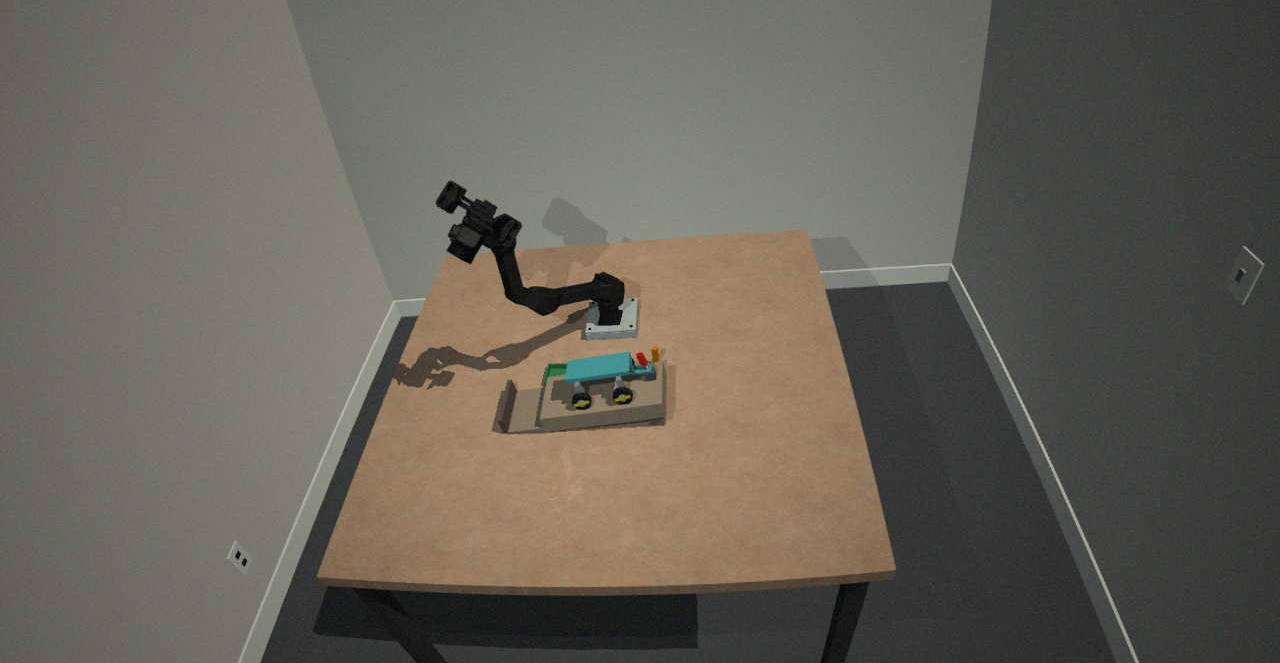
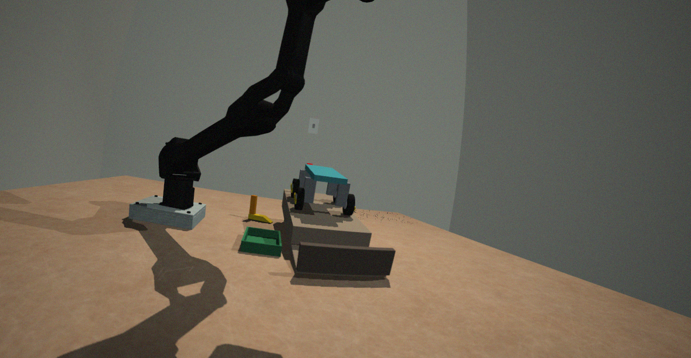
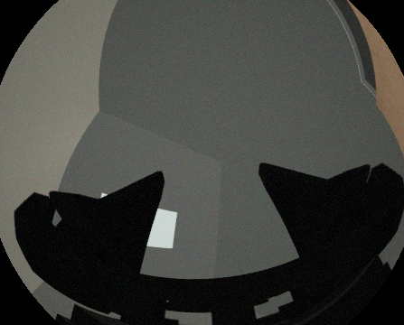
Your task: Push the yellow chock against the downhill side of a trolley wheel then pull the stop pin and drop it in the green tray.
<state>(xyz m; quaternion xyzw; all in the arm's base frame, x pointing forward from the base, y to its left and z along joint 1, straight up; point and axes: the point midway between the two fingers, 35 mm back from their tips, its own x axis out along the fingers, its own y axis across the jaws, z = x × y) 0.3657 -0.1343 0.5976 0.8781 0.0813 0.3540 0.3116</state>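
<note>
My gripper tip is now 210 mm past the yellow chock, 270 mm to the right of it and 630 mm above it. Round my gripper tip: teal trolley 60 mm behind, 170 mm to the left, 530 mm below; then red-headed stop pin 90 mm behind, 280 mm to the left, 510 mm below; then brown ramp 60 mm behind, 170 mm to the left, 600 mm below.
</note>
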